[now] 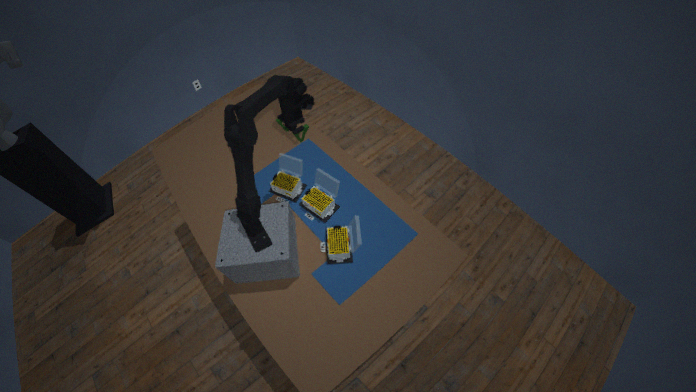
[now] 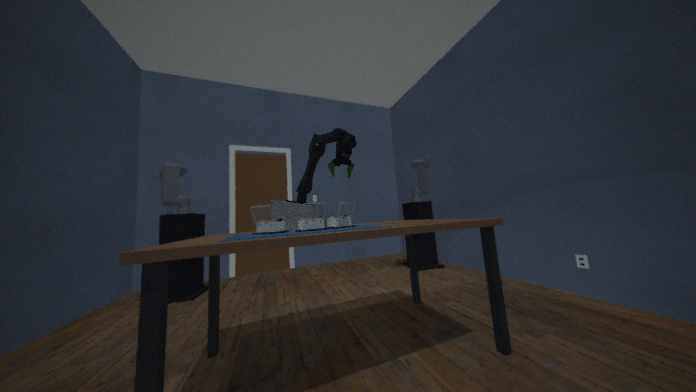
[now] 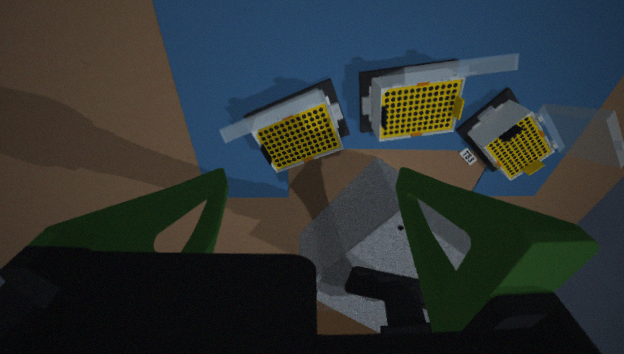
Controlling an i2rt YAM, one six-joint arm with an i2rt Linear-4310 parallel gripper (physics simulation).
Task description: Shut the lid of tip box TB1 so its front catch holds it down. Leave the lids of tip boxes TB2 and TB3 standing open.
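Seen in the pictures: gripper, between the fingertips: (image 1: pixel 294 136) (image 2: pixel 341 177) (image 3: pixel 312 177); arm's base, origin of its link: (image 1: pixel 255 230) (image 2: pixel 301 203) (image 3: pixel 399 287).
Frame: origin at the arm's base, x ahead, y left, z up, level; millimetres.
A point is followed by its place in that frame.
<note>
Tip box TB1 (image 1: pixel 286 184) {y 209, x 218, z -117 mm} (image 2: pixel 339 221) (image 3: pixel 300 136) {y 224, x 225, z -117 mm}, white with a yellow tip rack, has its clear lid (image 1: pixel 291 165) {y 263, x 280, z -78 mm} (image 2: pixel 346 209) {y 262, x 287, z -68 mm} (image 3: pixel 234 129) {y 306, x 267, z -31 mm} standing open. Tip box TB2 (image 1: pixel 318 201) {y 44, x 294, z -116 mm} (image 2: pixel 311 224) (image 3: pixel 421 109) {y 52, x 299, z -117 mm} is the middle box, and its lid (image 1: pixel 328 183) {y 73, x 368, z -74 mm} (image 3: pixel 490 64) {y 53, x 384, z -30 mm} is open. Tip box TB3 (image 1: pixel 338 242) {y -167, x 262, z -117 mm} (image 2: pixel 271 226) (image 3: pixel 520 146) {y -157, x 270, z -116 mm} also has its lid (image 1: pixel 356 233) {y -210, x 321, z -29 mm} (image 2: pixel 260 213) {y -200, x 331, z -67 mm} (image 3: pixel 580 134) {y -202, x 322, z -79 mm} open. My gripper (image 1: pixel 291 133) {y 235, x 322, z 114 mm} (image 2: pixel 341 176) {y 235, x 322, z 114 mm} (image 3: pixel 312 177) {y 235, x 322, z 114 mm} is open and empty, high above the table, beyond TB1 from TB2. TB1's front catch is too small to make out.
The boxes stand on a blue mat (image 1: pixel 380 225) {y -180, x 465, z -174 mm} (image 3: pixel 270 30) {y 287, x 355, z -174 mm} on the brown table top (image 1: pixel 310 330) {y -397, x -18, z -177 mm}. The arm's grey speckled base block (image 1: pixel 257 270) {y -128, x -67, z -45 mm} (image 3: pixel 350 200) {y 102, x 92, z -131 mm} is close to the boxes' front sides. A small TB3 label (image 3: pixel 468 156) {y -126, x 207, z -172 mm} lies by that box.
</note>
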